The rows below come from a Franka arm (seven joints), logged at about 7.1 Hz.
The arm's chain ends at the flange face. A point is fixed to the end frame.
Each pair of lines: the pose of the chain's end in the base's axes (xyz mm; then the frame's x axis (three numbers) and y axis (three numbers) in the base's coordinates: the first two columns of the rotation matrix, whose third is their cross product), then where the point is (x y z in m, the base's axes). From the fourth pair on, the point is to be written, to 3 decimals.
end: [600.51, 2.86, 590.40, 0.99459, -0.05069, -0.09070, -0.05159, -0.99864, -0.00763]
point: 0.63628 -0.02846 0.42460
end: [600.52, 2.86, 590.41, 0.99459, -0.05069, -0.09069, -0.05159, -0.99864, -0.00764]
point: 0.63629 -0.02846 0.42461
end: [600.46, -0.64, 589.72, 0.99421, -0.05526, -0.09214, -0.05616, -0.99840, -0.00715]
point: 0.63584 -0.03219 0.42388
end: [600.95, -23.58, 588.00, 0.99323, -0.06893, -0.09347, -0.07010, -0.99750, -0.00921]
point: 0.636 -0.055 0.422
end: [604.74, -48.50, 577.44, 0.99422, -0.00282, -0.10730, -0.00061, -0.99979, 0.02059]
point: 0.639 -0.083 0.412
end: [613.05, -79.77, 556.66, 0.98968, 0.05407, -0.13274, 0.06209, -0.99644, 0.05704]
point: 0.646 -0.118 0.392
